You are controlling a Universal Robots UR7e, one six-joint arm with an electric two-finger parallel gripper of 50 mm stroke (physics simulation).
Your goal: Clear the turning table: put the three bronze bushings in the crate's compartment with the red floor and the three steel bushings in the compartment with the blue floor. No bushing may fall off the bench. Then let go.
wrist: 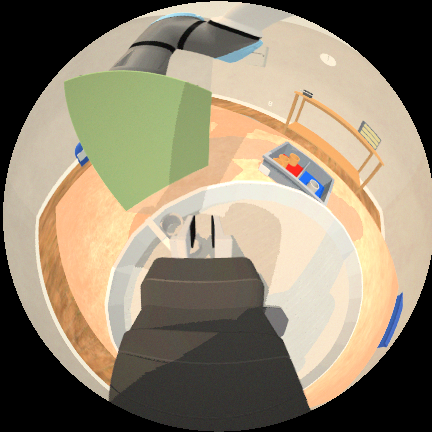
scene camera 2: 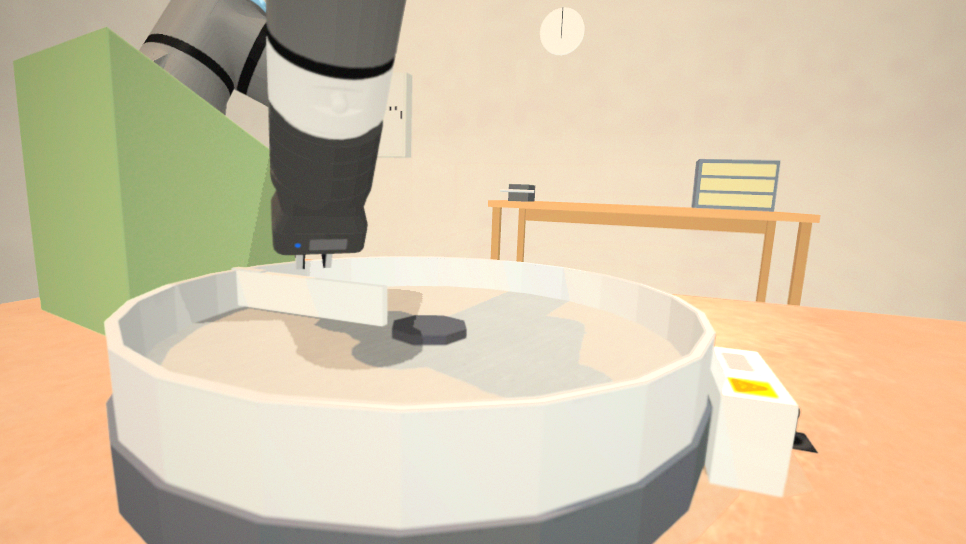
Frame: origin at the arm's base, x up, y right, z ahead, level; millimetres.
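Where they show: gripper, fingertip midpoint: [wrist: 202, 224] [scene camera 2: 312, 260]; arm's base at its link origin: [wrist: 132, 78] [scene camera 2: 158, 124].
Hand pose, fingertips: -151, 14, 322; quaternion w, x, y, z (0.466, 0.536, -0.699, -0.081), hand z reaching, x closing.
Note:
Things, the pixels of their top centre, and the offset from my fingertips, as dx, dy, dz. "*": a spot on its surface instead.
- crate at its top centre: [wrist: 304, 167] -47, -304, -3
- white fence at a spot on its surface: [scene camera 2: 310, 297] * -25, +39, +42
- dark hub at its top centre: [scene camera 2: 429, 324] [wrist: 267, 326] -36, +12, +156
- white control box at its top centre: [scene camera 2: 741, 370] -39, -33, +385
My gripper [scene camera 2: 314, 263] [wrist: 202, 224] is open and empty, pointing down over the turning table [scene camera 2: 405, 446] [wrist: 345, 250] beside its white fence. In the wrist view one steel bushing [wrist: 172, 223] stands on the table left of the fingers, by the fence. Another steel bushing [wrist: 198, 248] shows partly between and below the fingers; the fingers hide part of it. In the crate [wrist: 279, 172], bronze bushings [wrist: 294, 159] stand in the red-floored compartment, partly overlapping in view, and a steel bushing [wrist: 314, 186] stands in the blue-floored one. The bushings on the table are hidden in the scene view.
A white fence [scene camera 2: 310, 297] [wrist: 159, 231] runs inward from the table's raised rim. A dark hub [scene camera 2: 429, 329] [wrist: 277, 320] sits at its middle. A large green block [scene camera 2: 74, 182] [wrist: 135, 130] stands at the left. A white control box [scene camera 2: 750, 432] adjoins the table at the right.

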